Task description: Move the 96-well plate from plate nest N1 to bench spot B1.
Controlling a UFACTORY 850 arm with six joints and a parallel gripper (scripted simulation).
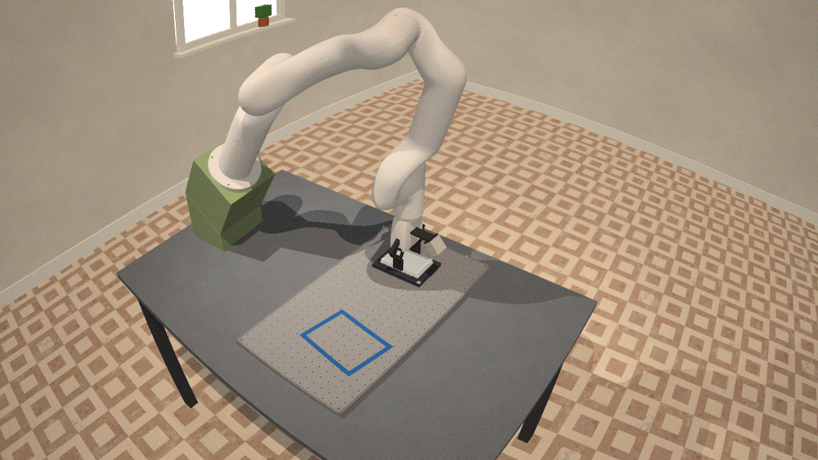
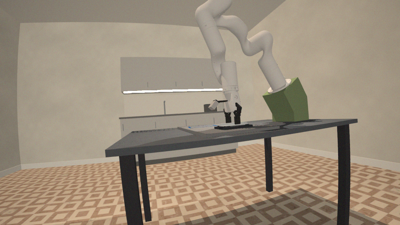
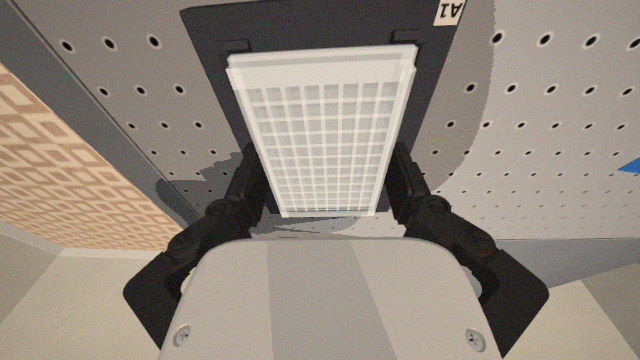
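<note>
The black plate nest lies 2 cm below my hand. From my hand the other things lie so: label 8 cm ahead, 4 cm to the right, 2 cm below; 96-well plate 1 cm below.
</note>
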